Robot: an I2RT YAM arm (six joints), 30 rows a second.
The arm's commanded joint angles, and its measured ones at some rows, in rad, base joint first. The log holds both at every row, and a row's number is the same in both.
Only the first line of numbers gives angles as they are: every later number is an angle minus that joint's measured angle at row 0.
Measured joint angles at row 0:
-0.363 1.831 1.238 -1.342 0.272 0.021
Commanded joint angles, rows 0 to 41:
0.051 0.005 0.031 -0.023 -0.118 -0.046
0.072 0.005 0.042 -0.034 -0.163 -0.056
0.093 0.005 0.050 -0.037 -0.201 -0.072
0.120 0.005 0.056 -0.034 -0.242 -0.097
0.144 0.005 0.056 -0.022 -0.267 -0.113
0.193 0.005 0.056 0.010 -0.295 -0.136
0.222 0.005 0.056 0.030 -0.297 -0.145
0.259 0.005 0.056 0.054 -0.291 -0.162
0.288 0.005 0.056 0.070 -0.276 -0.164
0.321 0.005 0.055 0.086 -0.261 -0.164
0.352 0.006 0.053 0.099 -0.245 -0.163
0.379 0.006 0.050 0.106 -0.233 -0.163
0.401 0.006 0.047 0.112 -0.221 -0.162
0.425 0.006 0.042 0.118 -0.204 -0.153
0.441 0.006 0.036 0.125 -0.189 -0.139
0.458 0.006 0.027 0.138 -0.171 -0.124
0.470 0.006 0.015 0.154 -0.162 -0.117
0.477 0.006 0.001 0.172 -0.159 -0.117
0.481 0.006 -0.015 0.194 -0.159 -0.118
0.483 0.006 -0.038 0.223 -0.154 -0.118
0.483 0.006 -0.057 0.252 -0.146 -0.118
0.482 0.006 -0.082 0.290 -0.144 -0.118
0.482 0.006 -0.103 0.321 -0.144 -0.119
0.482 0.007 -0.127 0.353 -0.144 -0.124
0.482 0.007 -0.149 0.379 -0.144 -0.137
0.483 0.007 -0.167 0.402 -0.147 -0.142
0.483 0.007 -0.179 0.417 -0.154 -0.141
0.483 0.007 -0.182 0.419 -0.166 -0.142
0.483 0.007 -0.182 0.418 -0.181 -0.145
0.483 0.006 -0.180 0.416 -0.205 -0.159
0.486 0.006 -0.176 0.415 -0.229 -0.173
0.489 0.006 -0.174 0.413 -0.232 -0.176
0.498 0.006 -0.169 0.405 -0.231 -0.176
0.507 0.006 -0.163 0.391 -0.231 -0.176
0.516 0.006 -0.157 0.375 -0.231 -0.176
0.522 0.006 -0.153 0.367 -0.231 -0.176
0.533 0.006 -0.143 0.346 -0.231 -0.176
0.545 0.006 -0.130 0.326 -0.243 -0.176
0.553 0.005 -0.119 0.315 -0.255 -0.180
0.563 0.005 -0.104 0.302 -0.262 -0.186
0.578 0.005 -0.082 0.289 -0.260 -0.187
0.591 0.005 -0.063 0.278 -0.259 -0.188
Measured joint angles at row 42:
0.553 0.000 -0.135 0.293 -0.225 -0.172
